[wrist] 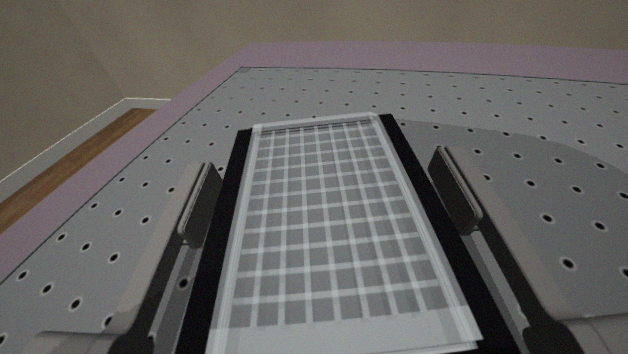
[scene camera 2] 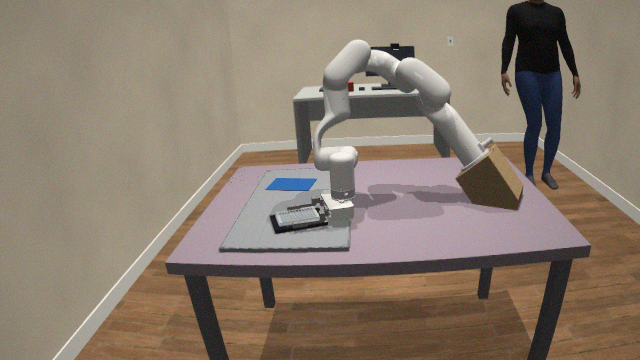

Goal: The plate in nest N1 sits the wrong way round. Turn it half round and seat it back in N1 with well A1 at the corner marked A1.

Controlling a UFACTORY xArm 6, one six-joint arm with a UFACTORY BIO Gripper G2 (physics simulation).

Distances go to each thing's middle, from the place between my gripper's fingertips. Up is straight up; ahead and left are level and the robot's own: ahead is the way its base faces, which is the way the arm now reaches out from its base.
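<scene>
Clear well plate (wrist: 329, 240): my gripper is 10 mm to the left of it and 20 mm past it.
</scene>
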